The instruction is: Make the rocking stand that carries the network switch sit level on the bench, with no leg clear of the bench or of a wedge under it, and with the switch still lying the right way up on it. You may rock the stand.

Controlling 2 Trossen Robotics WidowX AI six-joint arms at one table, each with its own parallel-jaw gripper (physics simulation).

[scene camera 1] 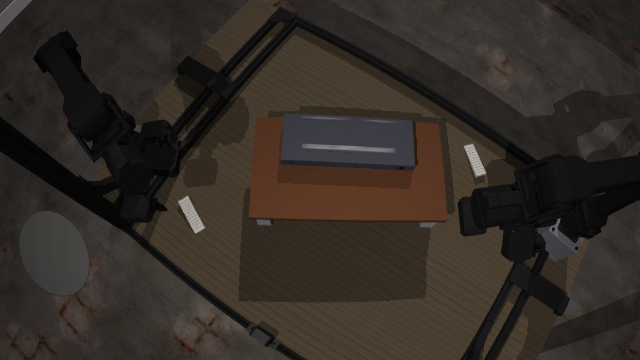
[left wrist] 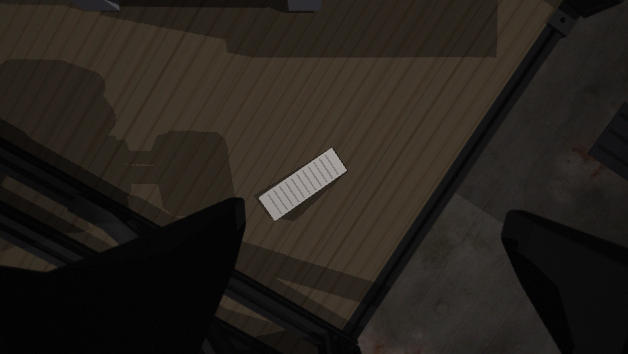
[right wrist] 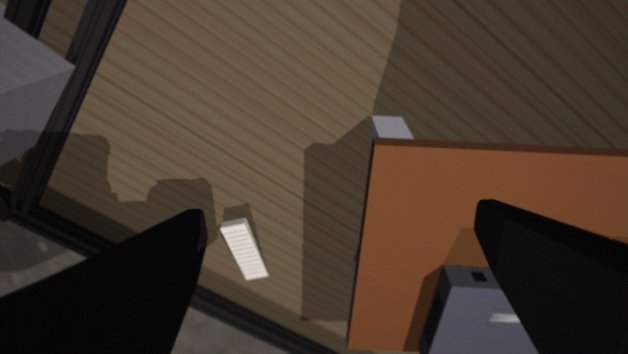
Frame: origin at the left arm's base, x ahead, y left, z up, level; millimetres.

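Seen in the pictures: left gripper, fingertip midpoint: (scene camera 1: 169, 189) (left wrist: 371, 217); right gripper, fingertip midpoint: (right wrist: 340, 218); right arm's base, link origin: (scene camera 1: 571, 225).
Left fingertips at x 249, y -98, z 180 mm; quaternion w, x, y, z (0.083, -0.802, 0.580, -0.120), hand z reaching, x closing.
Note:
Pixels of each thing's top centre, then the offset from my left fingertips to it. Level surfaces: height alone.
- left leg, top centre: (scene camera 1: 261, 208) 145 mm ahead, 68 mm left, 158 mm down
- right leg, top centre: (scene camera 1: 434, 211) 495 mm ahead, 199 mm left, 163 mm down
- grey network switch, top centre: (right wrist: 591, 341) (scene camera 1: 349, 138) 264 mm ahead, 272 mm left, 119 mm down
- white ridged wedge, top centre: (left wrist: 303, 184) (scene camera 1: 190, 213) 26 mm back, 8 mm left, 236 mm down
- wooden bench, surface height: 249 mm down
The stand's orange-brown top (scene camera 1: 350, 202) (right wrist: 425, 190) lies over pale legs; two show at its lower edge in the scene view, a left leg (scene camera 1: 264, 222) and a right leg (scene camera 1: 427, 224). Whether any leg is clear of the bench cannot be told. The grey network switch (scene camera 1: 347, 135) (right wrist: 475, 320) lies on the top's upper part. A white ridged wedge (scene camera 1: 191, 215) (left wrist: 302, 184) lies left of the stand, another wedge (scene camera 1: 474, 160) (right wrist: 245, 250) right of it. My left gripper (left wrist: 371, 217) is open and empty above the bench near the left wedge. My right gripper (right wrist: 340, 218) is open and empty, above the right wedge and stand edge.
Black frame rails (scene camera 1: 400, 78) (left wrist: 450, 190) run around the wooden bench (scene camera 1: 325, 330). A grey metal block (scene camera 1: 557, 242) (right wrist: 30, 85) is by the right arm. A black crosspiece (scene camera 1: 540, 288) sits on the lower right rails, another crosspiece (scene camera 1: 202, 75) on the upper left rails.

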